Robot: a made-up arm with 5 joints. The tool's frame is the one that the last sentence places.
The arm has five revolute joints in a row. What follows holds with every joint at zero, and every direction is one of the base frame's. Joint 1 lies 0.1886 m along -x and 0.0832 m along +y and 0.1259 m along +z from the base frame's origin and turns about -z. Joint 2 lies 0.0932 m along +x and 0.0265 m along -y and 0.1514 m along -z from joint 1 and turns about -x. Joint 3 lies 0.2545 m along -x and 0.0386 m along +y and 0.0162 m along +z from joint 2 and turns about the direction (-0.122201, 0.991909, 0.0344). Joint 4 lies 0.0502 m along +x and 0.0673 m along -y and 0.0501 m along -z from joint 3 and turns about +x. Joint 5 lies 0.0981 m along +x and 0.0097 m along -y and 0.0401 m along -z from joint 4 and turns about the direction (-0.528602, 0.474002, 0.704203). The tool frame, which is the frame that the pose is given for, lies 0.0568 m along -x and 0.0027 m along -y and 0.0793 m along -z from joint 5; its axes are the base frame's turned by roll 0.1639, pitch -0.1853 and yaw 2.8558 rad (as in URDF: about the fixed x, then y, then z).
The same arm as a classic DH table. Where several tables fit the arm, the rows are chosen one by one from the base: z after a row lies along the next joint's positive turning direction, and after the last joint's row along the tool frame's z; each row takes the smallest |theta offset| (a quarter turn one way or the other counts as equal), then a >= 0, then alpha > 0; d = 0 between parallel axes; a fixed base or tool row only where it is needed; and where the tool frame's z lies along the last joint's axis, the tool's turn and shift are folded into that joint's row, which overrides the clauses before.
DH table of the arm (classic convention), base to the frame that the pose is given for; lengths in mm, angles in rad. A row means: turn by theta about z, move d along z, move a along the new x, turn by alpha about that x. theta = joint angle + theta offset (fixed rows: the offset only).
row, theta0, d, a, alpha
base (fixed), -0.4155, 0, -206.1, 3.1416
joint 1, 1.1553, 25.5, 26.5, -1.5708
joint 2, 1.5361, 156.5, 14.9, -1.4483
joint 3, 0, -30.1, -47.7, -1.6933
joint 4, 0.9437, 115.7, -14.3, 2.1277
joint 5, -0.6146, -0.1, 14, -0.9068
tool (fixed), -1.3035, -117.7, 0, 0

